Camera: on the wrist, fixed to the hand. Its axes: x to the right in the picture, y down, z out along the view.
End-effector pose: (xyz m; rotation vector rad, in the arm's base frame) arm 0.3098 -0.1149 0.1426 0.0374 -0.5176 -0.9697
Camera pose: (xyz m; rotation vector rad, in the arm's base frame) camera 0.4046 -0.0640 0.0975 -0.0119 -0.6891 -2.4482
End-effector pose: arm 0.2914 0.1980 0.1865 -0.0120 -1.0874 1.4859
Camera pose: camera 0.2658 0.2442 0.0825 0.7240 -1.1361 0.0686
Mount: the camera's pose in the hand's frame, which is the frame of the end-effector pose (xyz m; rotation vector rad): -0.0155 0.0913 -0.0709 -0.2546 -0.3658 -1.4107
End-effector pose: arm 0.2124 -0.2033 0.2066 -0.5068 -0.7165 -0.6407
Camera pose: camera 0.2970 -0.1780 0.1304 -0.2824 -1.3306 -2.0052
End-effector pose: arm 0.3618 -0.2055 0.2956 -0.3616 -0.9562 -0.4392
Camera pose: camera 0.4502 -0.1585 0.2357 0.0802 -1.4255 -1.8331
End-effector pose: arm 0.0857 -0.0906 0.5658 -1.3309 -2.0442 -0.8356
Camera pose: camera 0.1841 -0.1241 0.6188 -0.1106 2.5200 1.1711
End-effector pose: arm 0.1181 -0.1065 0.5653 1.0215 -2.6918 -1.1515
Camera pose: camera 0.0993 -0.0958 0.6799 -1.9273 1.0193 1.1584
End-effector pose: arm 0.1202 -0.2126 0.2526 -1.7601 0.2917 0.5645
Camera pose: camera 0.0789 -0.3063 0.1968 -1.5971 -1.2452 -0.1463
